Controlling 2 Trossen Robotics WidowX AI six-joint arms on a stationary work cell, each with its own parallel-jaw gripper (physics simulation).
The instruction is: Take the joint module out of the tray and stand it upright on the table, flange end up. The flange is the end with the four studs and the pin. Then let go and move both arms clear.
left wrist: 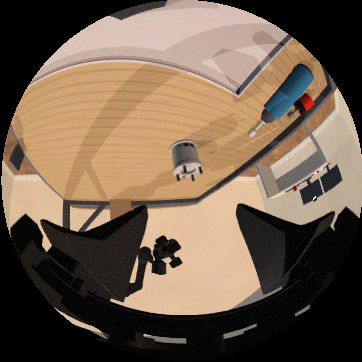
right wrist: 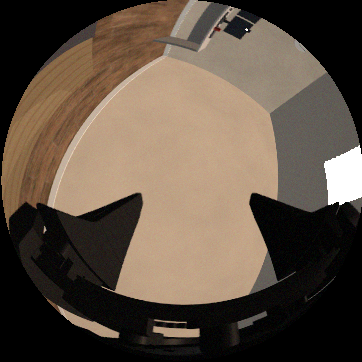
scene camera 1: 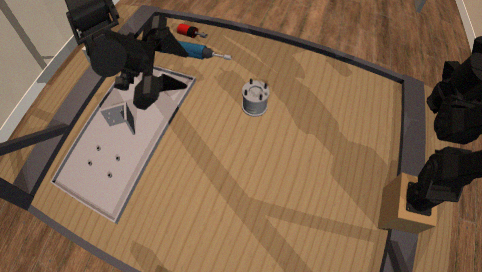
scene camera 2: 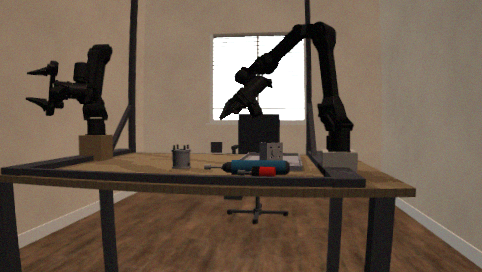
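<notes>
The grey joint module [scene camera 1: 255, 104] [scene camera 2: 181, 159] [left wrist: 185, 152] stands upright on the wooden table [scene camera 1: 300, 200], outside the tray [scene camera 1: 135, 150] [left wrist: 150, 35]. Its flange end with the dark studs faces up; the pin is too small to make out. My left gripper [scene camera 1: 186, 70] [scene camera 2: 222, 117] [left wrist: 192, 210] is open and empty. It hangs high, apart from the module, over the tray's end in scene camera 1. My right gripper [scene camera 2: 27, 86] [right wrist: 198, 198] is open and empty, raised at the far left of scene camera 2, away from the module.
An angled grey bracket [scene camera 1: 114, 115] [scene camera 2: 272, 151] and several small round parts are in the tray. A blue tool [scene camera 1: 192, 49] [scene camera 2: 250, 166] [left wrist: 287, 95] and a red tool [scene camera 1: 186, 30] [scene camera 2: 266, 171] [left wrist: 304, 103] lie beyond the tray's end. A dark frame [scene camera 1: 413, 115] borders the table.
</notes>
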